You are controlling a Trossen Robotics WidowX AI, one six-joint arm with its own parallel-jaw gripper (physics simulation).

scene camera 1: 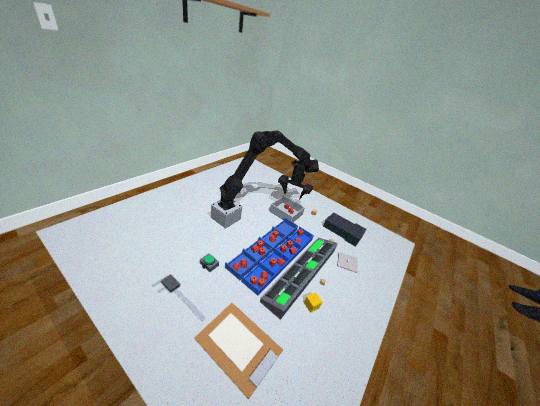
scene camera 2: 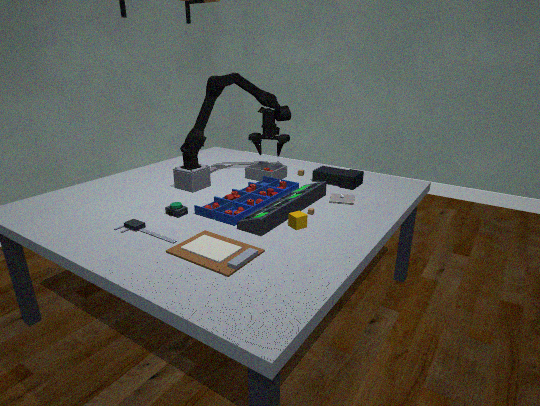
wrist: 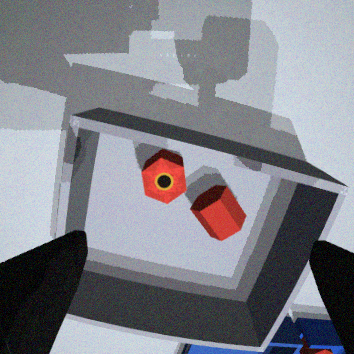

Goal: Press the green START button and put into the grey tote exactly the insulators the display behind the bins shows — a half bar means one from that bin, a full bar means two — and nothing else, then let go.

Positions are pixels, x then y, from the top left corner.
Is my gripper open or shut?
Open.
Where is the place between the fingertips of my gripper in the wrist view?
201, 248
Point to a grey tote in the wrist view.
151, 269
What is my gripper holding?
Nothing.
